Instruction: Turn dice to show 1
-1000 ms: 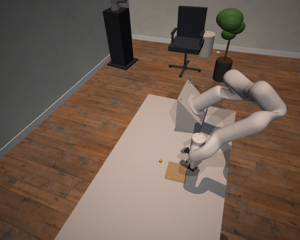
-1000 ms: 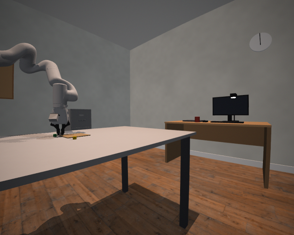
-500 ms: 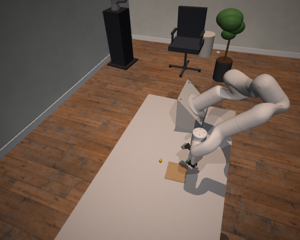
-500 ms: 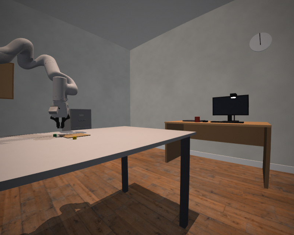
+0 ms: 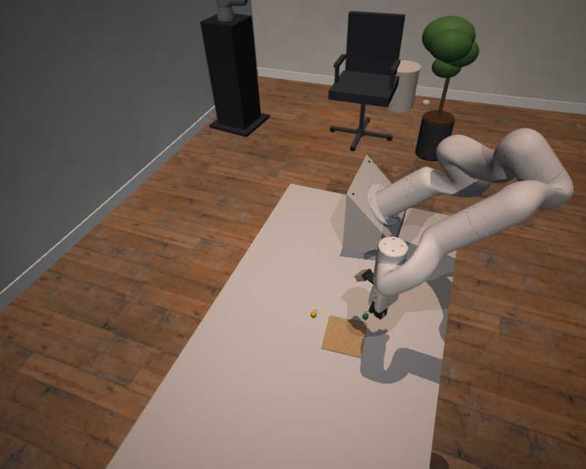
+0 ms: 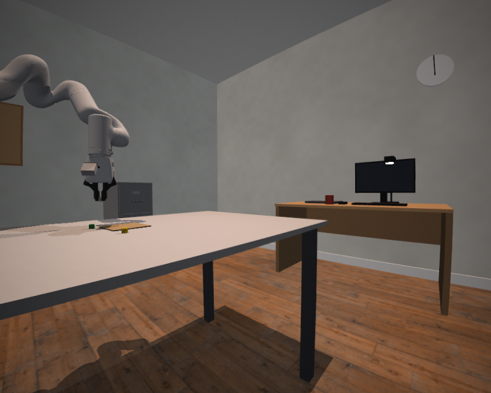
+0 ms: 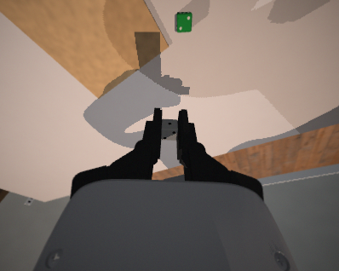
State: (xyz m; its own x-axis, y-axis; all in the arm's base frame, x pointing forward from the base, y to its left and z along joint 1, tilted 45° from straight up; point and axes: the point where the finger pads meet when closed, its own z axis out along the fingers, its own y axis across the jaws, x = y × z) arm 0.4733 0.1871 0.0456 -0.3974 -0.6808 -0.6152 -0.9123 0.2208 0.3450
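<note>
My hand is 110 mm above the green die, 60 mm to the left of it and 40 mm past it. From my hand the other things lie so: mat 120 mm below, 90 mm to the right, 70 mm ahead; then white die 10 mm to the left, 10 mm below; then yellow die 230 mm to the right, 110 mm below, 40 mm ahead.
</note>
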